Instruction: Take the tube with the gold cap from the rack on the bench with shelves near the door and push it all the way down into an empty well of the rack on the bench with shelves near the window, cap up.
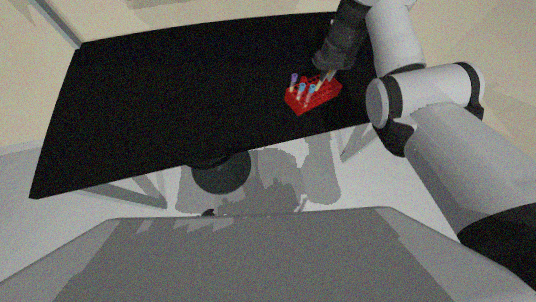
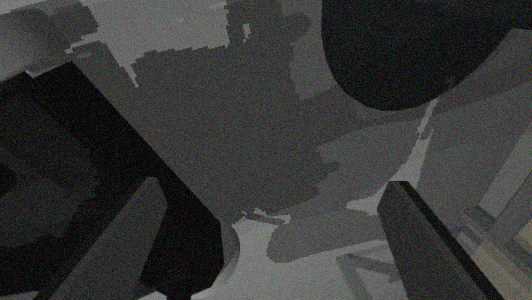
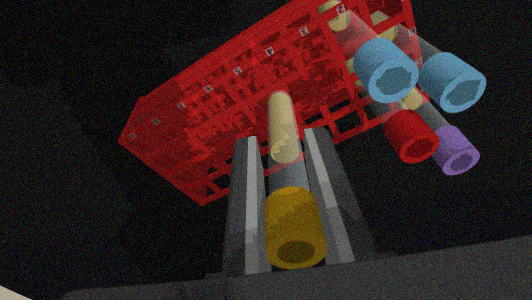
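Pixels of known places: left gripper, fingertip midpoint: (image 2: 270,193); right gripper, fingertip midpoint: (image 1: 324,79) (image 3: 282,149); robot's base, origin of the base link: (image 2: 141,162).
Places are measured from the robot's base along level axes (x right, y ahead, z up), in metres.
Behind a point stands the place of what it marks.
Note:
My right gripper (image 1: 327,77) @(x 0.386, y 0.480, z 0.887 m) (image 3: 282,149) @(x 0.386, y 0.480, z 0.887 m) is shut on the gold-capped tube (image 3: 295,225) @(x 0.385, y 0.474, z 0.927 m), with the cap toward the wrist and the rounded bottom pointing at the red rack (image 1: 320,97) @(x 0.408, y 0.483, z 0.793 m) (image 3: 165,125) @(x 0.479, y 0.503, z 0.792 m). The tube bottom shows over the rack's wells; whether it is inside a well I cannot tell. The rack stands on the black bench top (image 1: 175,100) @(x -0.095, y 0.685, z 0.763 m). It holds two blue-capped tubes (image 1: 301,87) @(x 0.303, y 0.481, z 0.879 m) (image 3: 385,70) @(x 0.341, y 0.464, z 0.882 m), a purple-capped tube (image 1: 294,79) @(x 0.302, y 0.524, z 0.874 m) (image 3: 457,150) @(x 0.308, y 0.524, z 0.881 m) and a red-capped tube (image 3: 412,137) @(x 0.331, y 0.503, z 0.882 m) at one end. My left gripper (image 2: 270,193) @(x -0.164, y 0.274, z 0.380 m) is open and empty, below the bench's level or beside it, over the floor.
The bench's front edge runs between the rack and my base. A dark round object (image 1: 221,172) @(x -0.081, y 0.622, z 0.032 m) shows at that edge, over the pale floor (image 1: 325,175) @(x 0.663, y 0.304, z 0.001 m). Bench legs (image 1: 145,192) @(x -0.513, y 0.566, z 0.285 m) stand below the top. A beige wall (image 1: 30,90) @(x -0.995, y 1.368, z 0.529 m) is behind the bench.

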